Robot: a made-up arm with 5 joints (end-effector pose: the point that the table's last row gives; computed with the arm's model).
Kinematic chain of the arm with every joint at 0, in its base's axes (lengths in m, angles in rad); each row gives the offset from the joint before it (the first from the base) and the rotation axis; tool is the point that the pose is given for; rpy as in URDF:
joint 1: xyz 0 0 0.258 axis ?
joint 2: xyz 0 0 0 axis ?
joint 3: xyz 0.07 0 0.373 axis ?
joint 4: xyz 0.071 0 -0.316 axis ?
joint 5: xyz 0.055 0 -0.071 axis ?
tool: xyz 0 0 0 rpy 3.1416 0 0
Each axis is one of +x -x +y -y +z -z.
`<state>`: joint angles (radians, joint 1 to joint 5).
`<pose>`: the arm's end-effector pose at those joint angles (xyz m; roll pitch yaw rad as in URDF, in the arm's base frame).
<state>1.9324 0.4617 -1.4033 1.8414 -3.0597</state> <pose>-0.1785 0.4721 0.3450 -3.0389 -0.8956 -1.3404</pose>
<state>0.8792 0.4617 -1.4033 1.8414 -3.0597</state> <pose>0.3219 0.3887 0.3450 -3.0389 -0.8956 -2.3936</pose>
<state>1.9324 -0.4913 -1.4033 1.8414 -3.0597</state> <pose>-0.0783 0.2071 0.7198 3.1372 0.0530 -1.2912</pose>
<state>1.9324 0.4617 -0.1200 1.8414 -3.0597</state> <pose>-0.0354 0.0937 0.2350 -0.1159 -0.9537 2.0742</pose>
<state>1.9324 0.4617 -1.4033 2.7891 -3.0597</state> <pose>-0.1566 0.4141 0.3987 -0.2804 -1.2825 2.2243</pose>
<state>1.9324 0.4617 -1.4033 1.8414 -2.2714</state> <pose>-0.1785 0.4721 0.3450 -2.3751 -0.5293 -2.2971</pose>
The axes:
joint 1: +z
joint 2: +y
joint 3: +y
joint 4: +y
joint 5: -z

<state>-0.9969 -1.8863 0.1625 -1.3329 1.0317</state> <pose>-0.0671 0.1038 0.4025 -0.0729 -0.0435 -3.1052</pose>
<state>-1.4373 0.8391 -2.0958 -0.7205 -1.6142</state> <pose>0.0919 -0.6841 0.5036 1.1641 0.0399 0.1163</pose>
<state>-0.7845 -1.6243 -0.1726 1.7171 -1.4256</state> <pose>-0.0168 0.0167 0.3816 3.0626 -0.0115 0.6416</pose>
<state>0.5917 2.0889 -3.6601 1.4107 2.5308</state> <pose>0.5569 0.3743 0.0223 -3.0490 0.1313 -1.9330</pose>
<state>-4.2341 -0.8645 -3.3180 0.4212 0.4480</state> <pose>0.2913 -0.5619 0.6776 0.2997 0.5509 -0.5592</pose>
